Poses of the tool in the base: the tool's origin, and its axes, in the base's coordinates. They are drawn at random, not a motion.
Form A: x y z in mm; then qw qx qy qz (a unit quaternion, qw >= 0).
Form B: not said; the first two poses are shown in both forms.
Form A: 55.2 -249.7 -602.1 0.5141 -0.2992 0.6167 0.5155
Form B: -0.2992 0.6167 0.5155 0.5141 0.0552 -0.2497 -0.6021
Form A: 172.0 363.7 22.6 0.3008 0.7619 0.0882 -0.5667
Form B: 0.7619 0.0882 -0.5667 0.3008 0.1720 0.3637 0.0226
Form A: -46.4 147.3 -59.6 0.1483 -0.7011 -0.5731 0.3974
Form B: -0.7011 -0.5731 0.3974 0.1483 -0.0464 0.1473 -0.0596
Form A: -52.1 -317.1 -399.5 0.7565 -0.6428 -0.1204 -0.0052
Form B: -0.6428 -0.1204 -0.0052 0.7565 -0.0521 -0.3171 -0.3995
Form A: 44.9 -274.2 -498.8 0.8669 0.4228 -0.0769 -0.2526
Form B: 0.4228 -0.0769 -0.2526 0.8669 0.0449 -0.2742 -0.4988
